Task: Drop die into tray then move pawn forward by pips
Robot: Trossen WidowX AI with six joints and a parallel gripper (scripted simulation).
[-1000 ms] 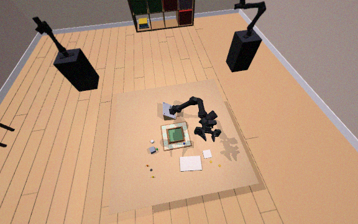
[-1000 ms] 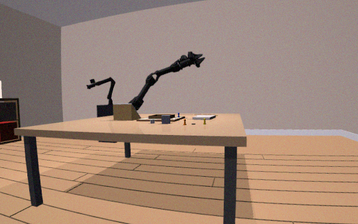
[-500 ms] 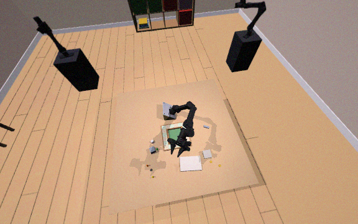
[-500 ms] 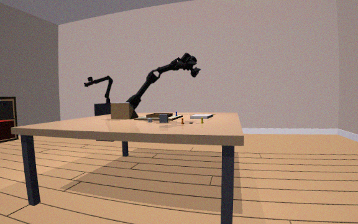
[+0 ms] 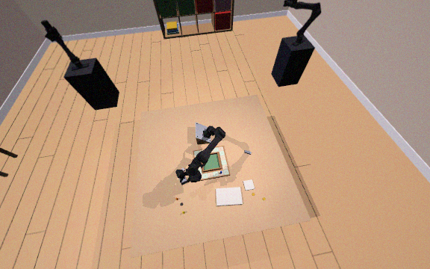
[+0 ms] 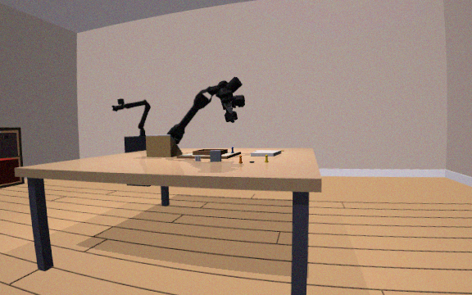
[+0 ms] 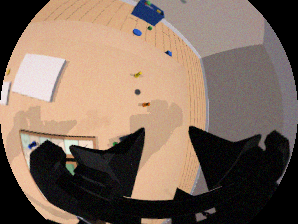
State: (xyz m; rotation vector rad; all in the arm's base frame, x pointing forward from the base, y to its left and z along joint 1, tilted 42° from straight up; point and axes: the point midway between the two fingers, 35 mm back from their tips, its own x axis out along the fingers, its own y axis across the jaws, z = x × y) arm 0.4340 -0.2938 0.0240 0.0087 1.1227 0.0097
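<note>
Now: the die 190 mm below my gripper tip, 170 mm behind it and 30 mm to the right of it. Also, from my gripper tip: grey-blue block 180 mm below, 80 mm behind, 30 mm to the right; then blue pawn 290 mm to the left, 170 mm below, 80 mm behind; then green pawn 190 mm below, 80 mm behind, 10 mm to the left.
</note>
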